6 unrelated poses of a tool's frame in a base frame.
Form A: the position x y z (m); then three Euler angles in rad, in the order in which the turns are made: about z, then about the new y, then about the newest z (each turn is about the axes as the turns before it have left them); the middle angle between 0 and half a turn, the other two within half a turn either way.
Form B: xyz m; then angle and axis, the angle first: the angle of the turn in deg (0 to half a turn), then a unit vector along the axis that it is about. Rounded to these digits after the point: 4 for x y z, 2 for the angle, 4 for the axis.
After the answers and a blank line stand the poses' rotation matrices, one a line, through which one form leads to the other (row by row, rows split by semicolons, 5 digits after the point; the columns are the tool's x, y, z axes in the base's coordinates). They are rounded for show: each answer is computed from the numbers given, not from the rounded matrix.
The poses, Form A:
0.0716 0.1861 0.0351 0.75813 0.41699 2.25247
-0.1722 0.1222 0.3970 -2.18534 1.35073 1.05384
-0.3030 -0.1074 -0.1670 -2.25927 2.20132 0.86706
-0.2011 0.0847 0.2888 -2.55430 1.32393 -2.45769
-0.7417 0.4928 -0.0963 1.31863 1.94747 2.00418
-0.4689 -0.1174 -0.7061 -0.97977 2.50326 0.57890
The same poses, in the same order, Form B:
0.0716 0.1861 0.0351 172.66 0.1410 0.1522 0.9783
-0.1722 0.1222 0.3970 97.57 0.8301 -0.0405 -0.5562
-0.3030 -0.1074 -0.1670 139.32 0.9508 0.0073 -0.3098
-0.2011 0.0847 0.2888 101.20 -0.0384 -0.7945 0.6060
-0.7417 0.4928 -0.0963 174.17 -0.2783 -0.7799 -0.5606
-0.4689 -0.1174 -0.7061 144.18 0.7013 0.7098 -0.0657

-0.95223 -0.08230 0.29409; 0.16774 -0.94568 0.27847; 0.25519 0.31450 0.91431
0.64807 0.51323 -0.56268; -0.58939 -0.12992 -0.79733; -0.48232 0.84836 0.21829
0.83115 0.21408 -0.51319; -0.18982 -0.75824 -0.62373; -0.52265 0.61583 -0.58957
-0.19242 -0.55802 -0.80721; 0.63091 0.55969 -0.53731; 0.75161 -0.61267 0.24437
-0.84031 0.48995 0.23201; 0.37602 0.21849 0.90048; 0.39050 0.84392 -0.36783
0.07972 0.93990 0.33202; 0.86306 0.10158 -0.49478; -0.49877 0.32600 -0.80309

